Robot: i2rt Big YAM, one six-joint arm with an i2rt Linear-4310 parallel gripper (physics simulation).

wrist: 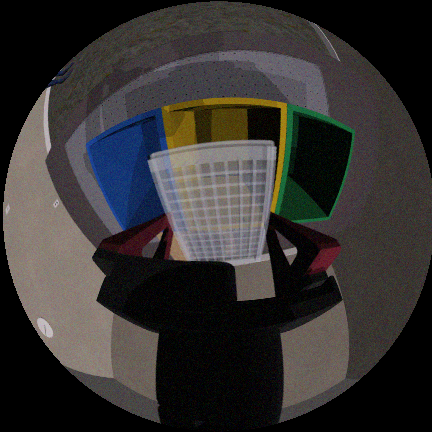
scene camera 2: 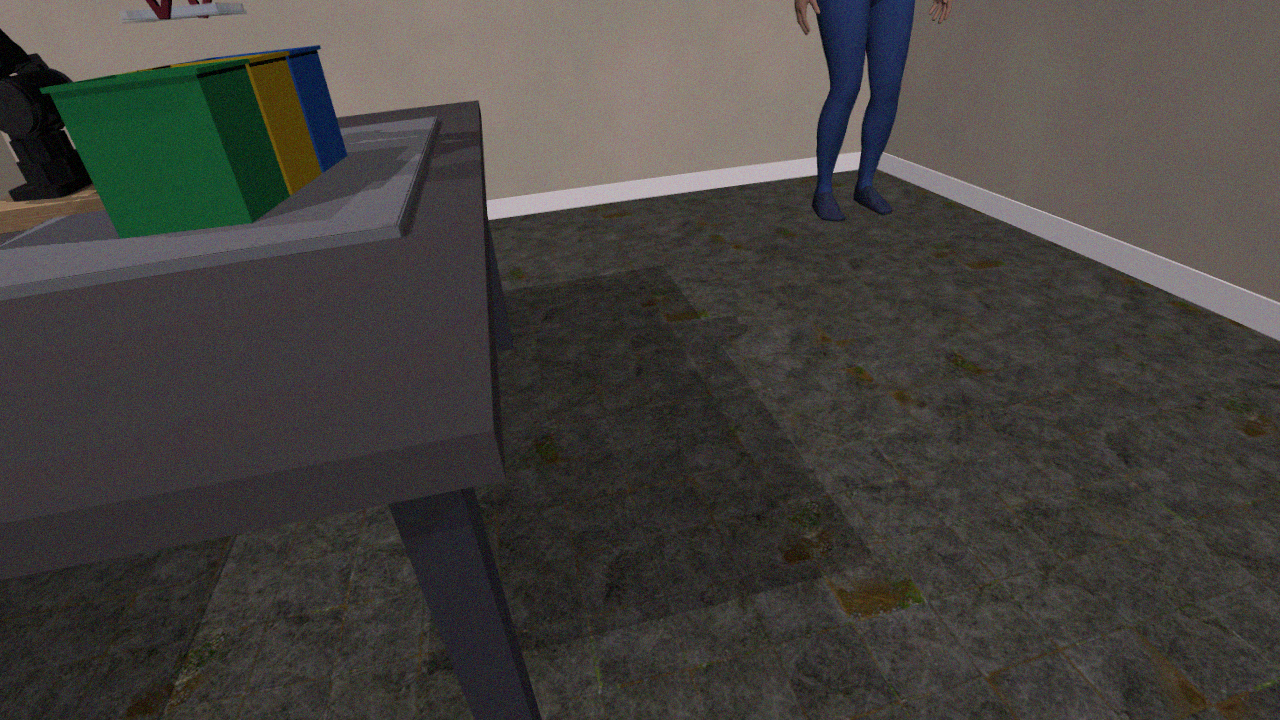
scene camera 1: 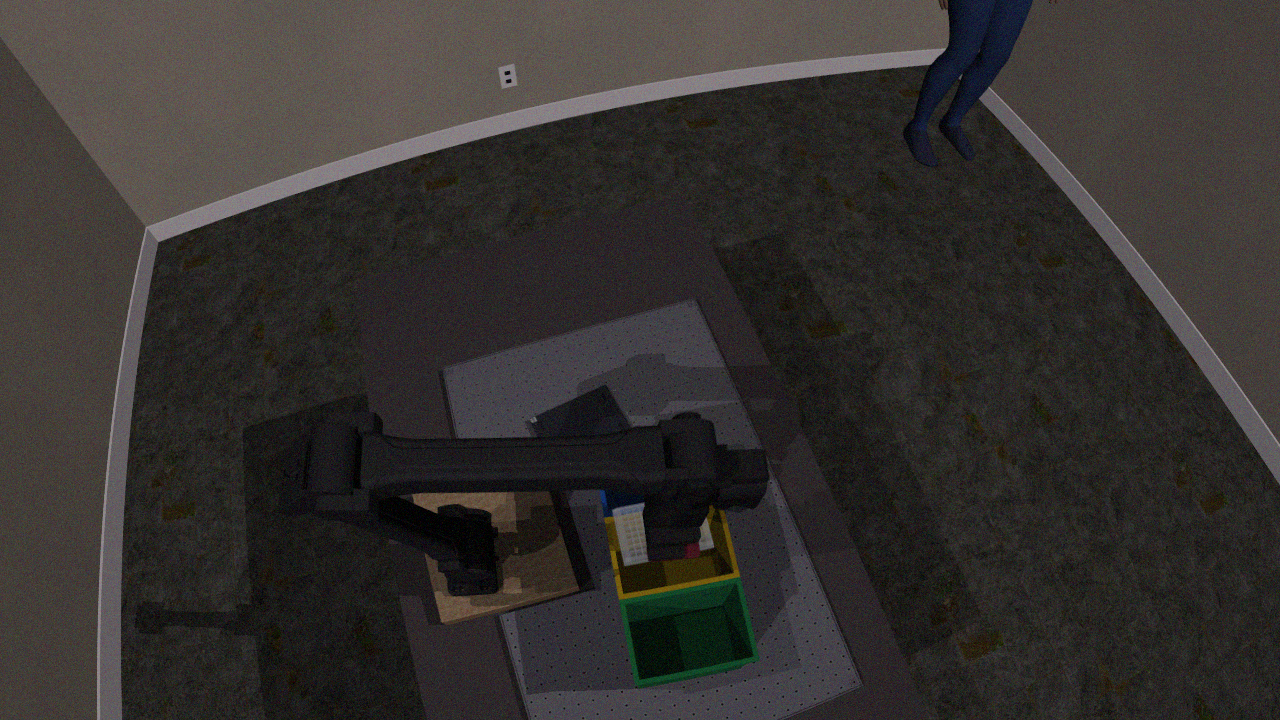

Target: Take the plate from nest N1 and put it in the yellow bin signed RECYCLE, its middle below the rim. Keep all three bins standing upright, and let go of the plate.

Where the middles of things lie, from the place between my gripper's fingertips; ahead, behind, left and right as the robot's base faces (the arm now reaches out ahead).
Right now the yellow bin (scene camera 2: 269,73) is 20 mm ahead of my hand, 10 mm to the right of it and 150 mm below it. Round my hand: blue bin (wrist: 118,156) 10 mm ahead, 120 mm to the left, 150 mm below; then dark nest (scene camera 1: 583,416) 100 mm behind, 290 mm to the left, 230 mm below; then green bin (scene camera 2: 184,148) 20 mm ahead, 140 mm to the right, 150 mm below.
